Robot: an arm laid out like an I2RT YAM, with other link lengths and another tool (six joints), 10 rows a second.
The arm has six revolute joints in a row. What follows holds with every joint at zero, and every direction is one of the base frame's. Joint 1 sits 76.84 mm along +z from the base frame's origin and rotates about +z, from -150.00 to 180.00 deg. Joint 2 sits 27.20 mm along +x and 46.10 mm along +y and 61.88 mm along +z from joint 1 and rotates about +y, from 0.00 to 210.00 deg. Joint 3 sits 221.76 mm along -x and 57.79 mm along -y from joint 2 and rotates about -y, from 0.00 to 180.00 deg. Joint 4 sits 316.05 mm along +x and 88.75 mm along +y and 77.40 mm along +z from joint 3 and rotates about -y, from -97.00 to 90.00 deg. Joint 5 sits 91.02 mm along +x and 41.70 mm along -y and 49.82 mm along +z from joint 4 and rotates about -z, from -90.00 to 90.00 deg. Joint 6 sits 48.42 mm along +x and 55.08 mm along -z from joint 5 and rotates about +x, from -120.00 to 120.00 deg. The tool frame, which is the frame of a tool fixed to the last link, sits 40.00 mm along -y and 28.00 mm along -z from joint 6; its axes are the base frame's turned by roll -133.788, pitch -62.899 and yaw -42.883 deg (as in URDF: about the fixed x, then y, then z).
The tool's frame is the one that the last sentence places.
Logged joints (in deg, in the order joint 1, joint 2, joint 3, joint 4, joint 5, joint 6), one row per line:
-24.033 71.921 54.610 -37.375 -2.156 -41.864
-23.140 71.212 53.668 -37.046 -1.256 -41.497
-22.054 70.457 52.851 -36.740 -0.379 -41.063
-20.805 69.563 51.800 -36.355 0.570 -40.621
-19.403 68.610 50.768 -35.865 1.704 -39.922
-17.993 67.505 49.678 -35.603 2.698 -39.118
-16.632 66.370 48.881 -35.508 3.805 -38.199
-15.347 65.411 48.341 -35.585 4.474 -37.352
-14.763 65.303 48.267 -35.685 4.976 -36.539
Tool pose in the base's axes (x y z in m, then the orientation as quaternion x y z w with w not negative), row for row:
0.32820 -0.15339 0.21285 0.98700 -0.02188 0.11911 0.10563
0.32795 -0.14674 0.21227 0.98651 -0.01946 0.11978 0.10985
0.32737 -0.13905 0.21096 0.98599 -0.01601 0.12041 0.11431
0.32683 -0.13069 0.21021 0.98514 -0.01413 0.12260 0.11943
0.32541 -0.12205 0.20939 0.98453 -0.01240 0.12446 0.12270
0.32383 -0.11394 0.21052 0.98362 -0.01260 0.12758 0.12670
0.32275 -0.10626 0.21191 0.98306 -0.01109 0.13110 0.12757
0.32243 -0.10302 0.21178 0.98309 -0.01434 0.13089 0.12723
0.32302 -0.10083 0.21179 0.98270 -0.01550 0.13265 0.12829
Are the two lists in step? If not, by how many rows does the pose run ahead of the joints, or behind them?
The pose runs 1 row ahead of the joints: the pose in row i belongs to the joints in row i + 1.
